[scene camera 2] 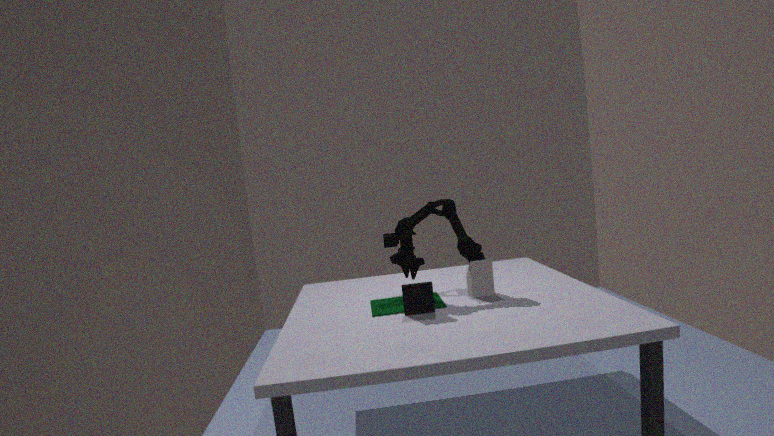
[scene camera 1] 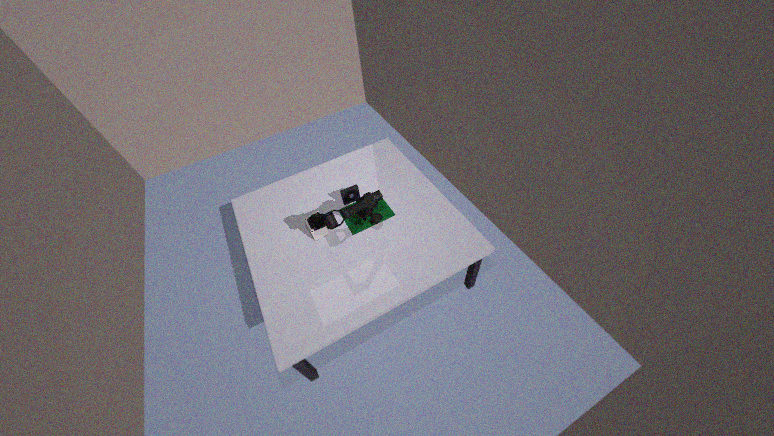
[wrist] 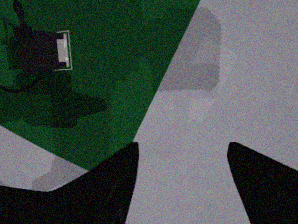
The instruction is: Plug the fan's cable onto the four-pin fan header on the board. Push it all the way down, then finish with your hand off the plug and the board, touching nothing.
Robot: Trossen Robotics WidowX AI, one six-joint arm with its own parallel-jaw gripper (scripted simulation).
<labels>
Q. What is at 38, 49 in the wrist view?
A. A dark plug.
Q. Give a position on a green board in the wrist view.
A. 84, 115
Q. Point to a black fan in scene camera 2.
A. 418, 298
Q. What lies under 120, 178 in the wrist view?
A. My gripper.
</labels>
